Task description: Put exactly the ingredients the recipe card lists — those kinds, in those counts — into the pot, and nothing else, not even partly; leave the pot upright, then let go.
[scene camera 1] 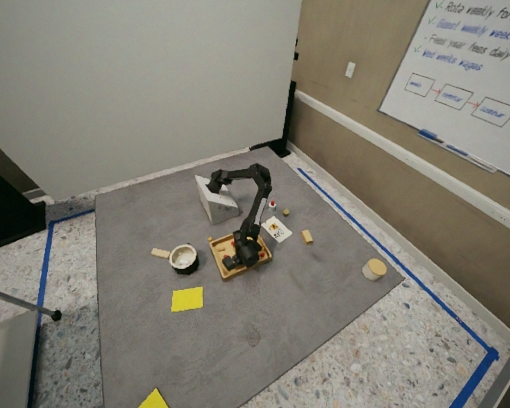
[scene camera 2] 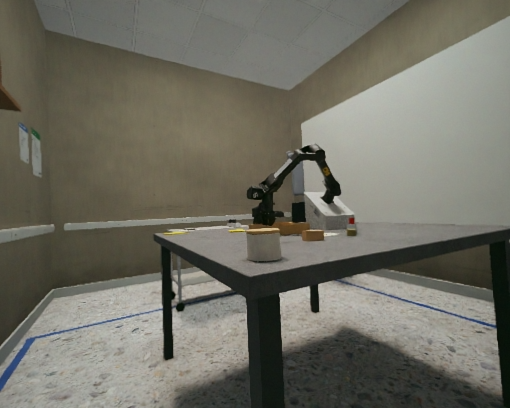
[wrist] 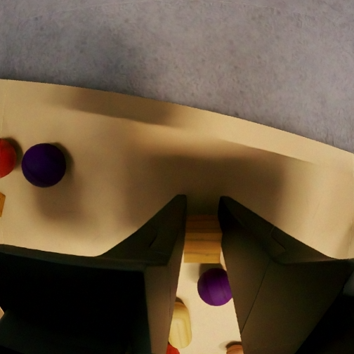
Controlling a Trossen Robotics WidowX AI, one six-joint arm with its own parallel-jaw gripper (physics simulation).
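Seen in the pictures: gripper, between the fingertips: (scene camera 1: 243, 263); arm's base, origin of its link: (scene camera 1: 212, 189) (scene camera 2: 327, 199).
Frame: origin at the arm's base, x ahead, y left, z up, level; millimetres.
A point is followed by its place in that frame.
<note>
My gripper (wrist: 201, 203) is shut on a wooden cube (wrist: 202, 240) low in the wooden tray (scene camera 1: 215, 256) {x 304, y -165, z -115 mm} (scene camera 2: 295, 228) {x 346, y 78, z -133 mm} (wrist: 125, 111). A purple ball (wrist: 215, 287) and a pale yellow elongated piece (wrist: 180, 325) lie just behind the cube. Another purple ball (wrist: 43, 165) and a red ball (wrist: 6, 158) lie at the left in the wrist view. The pot (scene camera 1: 186, 269) {x 295, y -304, z -94 mm} stands upright left of the tray, dark outside and cream inside; its contents are unclear. The recipe card (scene camera 1: 281, 234) {x 378, y 202, z -159 mm} lies right of the tray, its print too small to read. The arm hides the fingertips in the first scene view.
A white wedge (scene camera 1: 215, 206) {x 109, y -42, z -14 mm} (scene camera 2: 330, 216) {x 98, y 88, z -90 mm} stands under the arm's base. A tan slab (scene camera 1: 160, 253) {x 119, y -375, z -140 mm} lies beside the pot. A wooden block (scene camera 1: 307, 237) {x 487, y 283, z -124 mm} (scene camera 2: 313, 235) {x 491, y 304, z -140 mm}, a red-capped bottle (scene camera 1: 272, 205) {x 214, y 268, z -112 mm} (scene camera 2: 351, 221) {x 214, y 279, z -107 mm} and a lidded jar (scene camera 1: 373, 270) {x 803, y 380, z -90 mm} (scene camera 2: 264, 246) {x 828, y 447, z -125 mm} stand to the right in the first scene view.
</note>
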